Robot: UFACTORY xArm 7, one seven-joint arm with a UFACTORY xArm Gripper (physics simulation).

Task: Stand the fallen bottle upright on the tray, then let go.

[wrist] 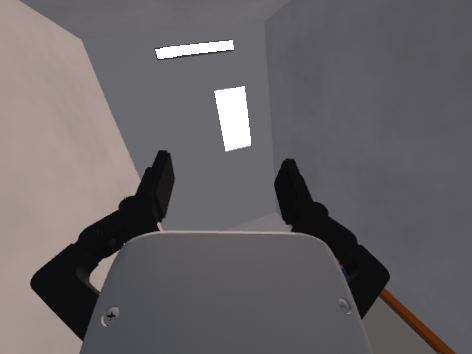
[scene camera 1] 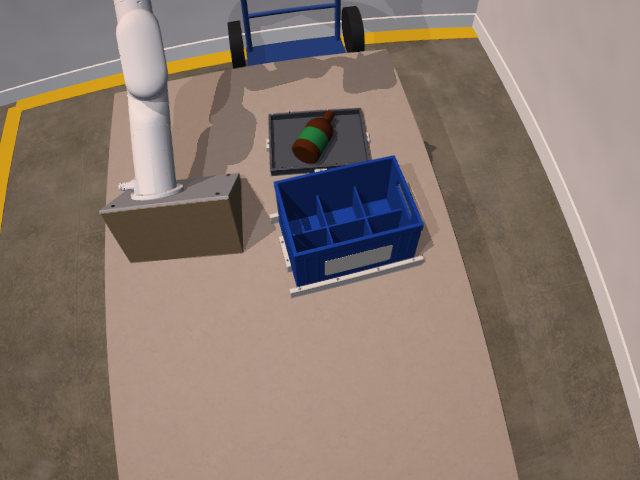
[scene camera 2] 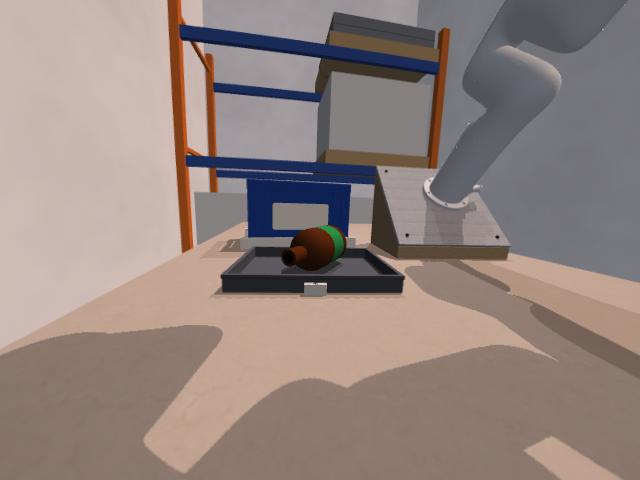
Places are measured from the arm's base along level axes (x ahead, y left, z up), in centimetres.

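Pixels of known places: gripper, fingertip midpoint: (wrist: 227, 168); arm's base, origin of the base link: (scene camera 1: 157, 193) (scene camera 2: 444, 194).
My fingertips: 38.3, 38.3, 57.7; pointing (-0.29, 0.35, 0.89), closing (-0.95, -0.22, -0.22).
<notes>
For each thing: its top centre in the pictures, then the offset to it from my fingertips, as dx, dy, dz.
- brown bottle, middle of its top: (scene camera 2: 313, 228) (scene camera 1: 317, 124) +1.9, -20.4, -65.6
- blue crate, middle of its top: (scene camera 1: 347, 202) (scene camera 2: 296, 184) +2.5, -50.7, -56.0
A brown bottle (scene camera 1: 313, 137) (scene camera 2: 316, 249) with a green label lies on its side on the dark grey tray (scene camera 1: 351, 155) (scene camera 2: 258, 284). In scene camera 1 its neck points to the back right, over or against the tray's back rim, and its base is toward the front left. In scene camera 2 the open mouth faces the camera. My gripper (wrist: 227, 168) is open and empty in the wrist view, facing the walls and the bright ceiling lights. The gripper does not show in either scene view, so its exact distance from the bottle is hidden. The bottle does not show in the wrist view.
A blue crate (scene camera 1: 356, 246) (scene camera 2: 299, 193) with compartments stands close in front of the tray in scene camera 1, with white strips (scene camera 1: 356, 277) around its foot. The arm's wedge-shaped base (scene camera 1: 178, 232) (scene camera 2: 387, 222) stands to the left there. A blue trolley (scene camera 1: 294, 50) and an orange-and-blue rack (scene camera 2: 178, 129) stand beyond.
</notes>
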